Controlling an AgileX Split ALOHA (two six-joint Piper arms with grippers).
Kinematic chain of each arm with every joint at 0, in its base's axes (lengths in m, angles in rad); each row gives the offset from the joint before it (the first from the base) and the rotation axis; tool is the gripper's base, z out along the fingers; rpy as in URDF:
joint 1: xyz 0 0 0.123 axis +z
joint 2: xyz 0 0 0 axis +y
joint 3: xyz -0.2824 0 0.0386 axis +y
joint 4: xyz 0.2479 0 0.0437 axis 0.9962 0 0.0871
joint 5: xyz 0 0 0 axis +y
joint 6: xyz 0.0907 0 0.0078 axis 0.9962 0 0.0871
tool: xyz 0 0 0 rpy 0 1.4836 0
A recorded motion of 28 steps. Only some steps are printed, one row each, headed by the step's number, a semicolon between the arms.
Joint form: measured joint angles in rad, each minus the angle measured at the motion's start. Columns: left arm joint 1, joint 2, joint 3, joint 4, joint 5, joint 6; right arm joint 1, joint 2, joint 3, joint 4, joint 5, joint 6.
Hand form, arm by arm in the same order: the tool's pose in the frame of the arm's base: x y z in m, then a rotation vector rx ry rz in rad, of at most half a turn. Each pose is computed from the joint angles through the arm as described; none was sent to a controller.
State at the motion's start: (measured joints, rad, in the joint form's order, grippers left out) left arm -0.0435 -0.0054 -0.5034 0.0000 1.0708 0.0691; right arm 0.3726 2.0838 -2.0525 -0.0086 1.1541 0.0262
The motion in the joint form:
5: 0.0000 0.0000 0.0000 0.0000 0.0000 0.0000; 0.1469 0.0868 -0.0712 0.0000 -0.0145 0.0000
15: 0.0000 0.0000 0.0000 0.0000 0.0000 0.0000; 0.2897 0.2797 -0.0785 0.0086 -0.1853 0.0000
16: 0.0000 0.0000 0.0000 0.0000 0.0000 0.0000; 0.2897 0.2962 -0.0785 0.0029 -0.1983 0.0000
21: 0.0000 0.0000 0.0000 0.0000 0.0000 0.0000; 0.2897 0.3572 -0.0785 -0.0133 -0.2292 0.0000
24: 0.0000 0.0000 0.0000 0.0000 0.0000 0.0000; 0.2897 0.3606 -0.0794 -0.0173 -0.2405 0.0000
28: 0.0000 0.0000 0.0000 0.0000 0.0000 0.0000; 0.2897 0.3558 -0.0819 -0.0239 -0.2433 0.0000
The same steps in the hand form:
5: -0.0065 0.0003 0.2773 0.1151 2.0424 0.0160; 0.4189 0.2388 0.2852 -0.6567 2.5989 0.1623
15: -0.0065 0.0003 0.2773 0.1151 2.0424 0.0160; 0.4097 0.3195 0.1974 -0.8455 2.5682 0.2121
16: -0.0065 0.0003 0.2773 0.1151 2.0424 0.0160; 0.4117 0.3205 0.1893 -0.8490 2.5693 0.2037
21: -0.0065 0.0003 0.2773 0.1151 2.0424 0.0160; 0.4169 0.3231 0.1585 -0.8664 2.5904 0.1718
24: -0.0065 0.0003 0.2773 0.1151 2.0424 0.0160; 0.4180 0.3236 0.1574 -0.8658 2.5806 0.1708
28: -0.0065 0.0003 0.2773 0.1151 2.0424 0.0160; 0.4186 0.3234 0.1608 -0.8659 2.5687 0.1671

